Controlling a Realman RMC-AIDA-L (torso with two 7-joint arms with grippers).
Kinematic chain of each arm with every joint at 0, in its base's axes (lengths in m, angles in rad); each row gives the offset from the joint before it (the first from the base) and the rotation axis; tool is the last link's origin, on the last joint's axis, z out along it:
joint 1: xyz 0 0 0.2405 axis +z
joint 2: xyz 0 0 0 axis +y
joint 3: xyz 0 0 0.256 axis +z
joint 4: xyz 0 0 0 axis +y
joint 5: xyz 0 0 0.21 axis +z
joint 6: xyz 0 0 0 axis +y
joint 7: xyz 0 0 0.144 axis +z
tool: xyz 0 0 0
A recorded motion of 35 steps. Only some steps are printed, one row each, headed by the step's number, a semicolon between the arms.
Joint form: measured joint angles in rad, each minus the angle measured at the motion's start. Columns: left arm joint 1, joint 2, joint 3, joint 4, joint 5, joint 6, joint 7; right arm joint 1, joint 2, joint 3, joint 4, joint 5, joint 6, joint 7.
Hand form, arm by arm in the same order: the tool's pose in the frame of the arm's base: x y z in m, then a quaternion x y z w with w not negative. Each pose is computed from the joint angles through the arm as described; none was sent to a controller.
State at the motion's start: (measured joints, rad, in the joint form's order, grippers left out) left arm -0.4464 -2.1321 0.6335 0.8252 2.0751 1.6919 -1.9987; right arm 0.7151 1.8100 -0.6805 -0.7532 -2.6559 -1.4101 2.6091
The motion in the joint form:
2: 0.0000 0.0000 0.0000 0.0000 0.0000 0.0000 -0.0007; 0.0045 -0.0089 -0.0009 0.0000 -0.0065 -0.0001 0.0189
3: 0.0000 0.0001 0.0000 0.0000 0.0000 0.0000 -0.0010; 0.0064 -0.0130 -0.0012 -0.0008 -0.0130 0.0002 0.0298
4: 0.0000 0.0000 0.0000 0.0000 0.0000 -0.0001 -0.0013; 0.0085 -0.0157 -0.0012 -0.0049 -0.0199 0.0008 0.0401
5: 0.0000 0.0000 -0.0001 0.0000 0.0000 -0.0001 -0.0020; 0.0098 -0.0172 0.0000 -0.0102 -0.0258 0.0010 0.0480
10: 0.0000 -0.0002 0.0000 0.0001 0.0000 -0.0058 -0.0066; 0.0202 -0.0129 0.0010 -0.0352 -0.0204 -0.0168 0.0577
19: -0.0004 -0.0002 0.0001 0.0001 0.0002 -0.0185 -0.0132; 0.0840 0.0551 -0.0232 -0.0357 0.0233 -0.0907 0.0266
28: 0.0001 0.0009 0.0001 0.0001 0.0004 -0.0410 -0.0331; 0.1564 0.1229 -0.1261 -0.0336 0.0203 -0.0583 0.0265
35: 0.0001 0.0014 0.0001 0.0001 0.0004 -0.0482 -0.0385; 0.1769 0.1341 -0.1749 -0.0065 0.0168 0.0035 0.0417
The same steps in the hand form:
2: -0.2673 0.3019 0.0095 -0.84055 -0.47383 -0.25941 0.04090; 0.3155 0.4006 0.1343 -0.71711 0.63817 -0.02434 0.27911
3: -0.2673 0.3019 0.0096 -0.84049 -0.47395 -0.25938 0.04090; 0.3157 0.4012 0.1367 -0.71343 0.64067 -0.02583 0.28265
4: -0.2673 0.3019 0.0095 -0.84040 -0.47410 -0.25941 0.04087; 0.3155 0.4021 0.1392 -0.71037 0.64209 -0.02689 0.28702
5: -0.2673 0.3019 0.0095 -0.84021 -0.47440 -0.25946 0.04081; 0.3152 0.4028 0.1414 -0.70794 0.64297 -0.02725 0.29098
10: -0.2678 0.3026 0.0095 -0.83872 -0.47693 -0.25934 0.04287; 0.3062 0.4066 0.1431 -0.71241 0.63870 -0.02124 0.28998
19: -0.2687 0.3041 0.0096 -0.83631 -0.48090 -0.25887 0.04803; 0.2653 0.4121 0.1015 -0.75989 0.61294 -0.01724 0.21581
28: -0.2710 0.3067 0.0102 -0.82968 -0.49169 -0.25815 0.05677; 0.2269 0.4237 0.0610 -0.80082 0.56455 -0.04617 0.19452
35: -0.2717 0.3076 0.0104 -0.82780 -0.49463 -0.25792 0.05974; 0.2212 0.4305 0.0491 -0.80527 0.55296 -0.05527 0.20672

